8 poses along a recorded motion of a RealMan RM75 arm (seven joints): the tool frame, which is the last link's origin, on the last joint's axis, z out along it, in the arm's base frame.
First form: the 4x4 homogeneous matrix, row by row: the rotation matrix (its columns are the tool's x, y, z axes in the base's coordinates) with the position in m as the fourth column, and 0 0 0 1 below. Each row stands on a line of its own.
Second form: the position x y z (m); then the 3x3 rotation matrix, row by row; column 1 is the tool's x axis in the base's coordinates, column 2 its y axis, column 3 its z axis. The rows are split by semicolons. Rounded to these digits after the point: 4 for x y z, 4 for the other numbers.
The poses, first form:
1:
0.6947 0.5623 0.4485 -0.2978
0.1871 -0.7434 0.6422 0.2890
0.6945 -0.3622 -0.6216 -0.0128
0 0 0 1
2:
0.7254 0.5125 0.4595 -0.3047
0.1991 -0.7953 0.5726 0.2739
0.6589 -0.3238 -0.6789 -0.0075
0 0 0 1
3:
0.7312 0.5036 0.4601 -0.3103
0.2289 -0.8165 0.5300 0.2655
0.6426 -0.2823 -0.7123 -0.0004
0 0 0 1
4:
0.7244 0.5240 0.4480 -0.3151
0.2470 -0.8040 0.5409 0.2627
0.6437 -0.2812 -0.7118 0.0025
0 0 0 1
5:
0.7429 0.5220 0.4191 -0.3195
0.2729 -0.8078 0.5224 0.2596
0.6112 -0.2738 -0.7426 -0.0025
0 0 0 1
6:
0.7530 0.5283 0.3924 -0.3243
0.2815 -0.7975 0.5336 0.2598
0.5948 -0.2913 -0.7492 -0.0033
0 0 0 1
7:
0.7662 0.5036 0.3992 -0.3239
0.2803 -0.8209 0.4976 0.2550
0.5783 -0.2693 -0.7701 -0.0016
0 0 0 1
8:
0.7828 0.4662 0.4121 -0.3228
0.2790 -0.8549 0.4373 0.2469
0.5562 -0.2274 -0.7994 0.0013
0 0 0 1
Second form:
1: -0.2978 0.2890 -0.0128; 0.6947 0.5623 0.4485; 0.1871 -0.7434 0.6422; 0.6945 -0.3622 -0.6216
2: -0.3047 0.2739 -0.0075; 0.7254 0.5125 0.4595; 0.1991 -0.7953 0.5726; 0.6589 -0.3238 -0.6789
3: -0.3103 0.2655 -0.0004; 0.7312 0.5036 0.4601; 0.2289 -0.8165 0.5300; 0.6426 -0.2823 -0.7123
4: -0.3151 0.2627 0.0025; 0.7244 0.5240 0.4480; 0.2470 -0.8040 0.5409; 0.6437 -0.2812 -0.7118
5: -0.3195 0.2596 -0.0025; 0.7429 0.5220 0.4191; 0.2729 -0.8078 0.5224; 0.6112 -0.2738 -0.7426
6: -0.3243 0.2598 -0.0033; 0.7530 0.5283 0.3924; 0.2815 -0.7975 0.5336; 0.5948 -0.2913 -0.7492
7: -0.3239 0.2550 -0.0016; 0.7662 0.5036 0.3992; 0.2803 -0.8209 0.4976; 0.5783 -0.2693 -0.7701
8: -0.3228 0.2469 0.0013; 0.7828 0.4662 0.4121; 0.2790 -0.8549 0.4373; 0.5562 -0.2274 -0.7994
